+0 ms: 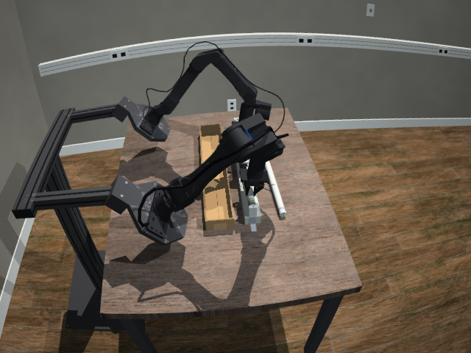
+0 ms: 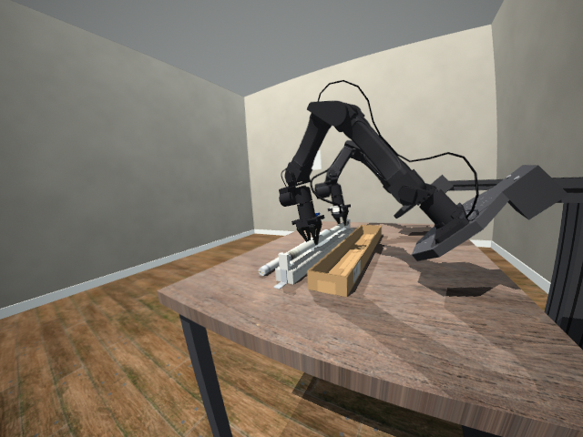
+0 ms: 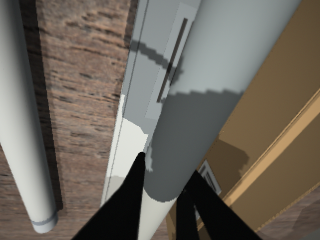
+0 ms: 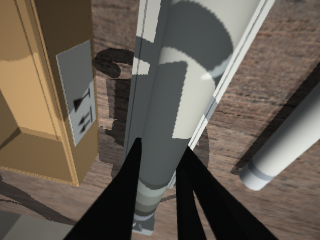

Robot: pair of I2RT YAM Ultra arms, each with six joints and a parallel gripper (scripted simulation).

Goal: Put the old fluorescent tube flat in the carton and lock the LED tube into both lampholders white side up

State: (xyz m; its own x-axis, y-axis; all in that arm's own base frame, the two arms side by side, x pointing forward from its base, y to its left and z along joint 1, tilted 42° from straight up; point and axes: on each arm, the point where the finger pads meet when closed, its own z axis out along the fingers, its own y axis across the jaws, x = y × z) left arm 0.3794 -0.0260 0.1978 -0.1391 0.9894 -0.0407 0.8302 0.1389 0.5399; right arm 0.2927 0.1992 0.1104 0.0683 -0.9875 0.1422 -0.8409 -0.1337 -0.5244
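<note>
My left gripper is now 140 mm past the carton, 100 mm to the left of it and 40 mm above it. Round my left hand: old fluorescent tube (120 mm to the right, 20 mm behind); light fixture (120 mm to the right, 20 mm behind, 10 mm below); LED tube (130 mm to the right, 90 mm ahead, 50 mm below).
</note>
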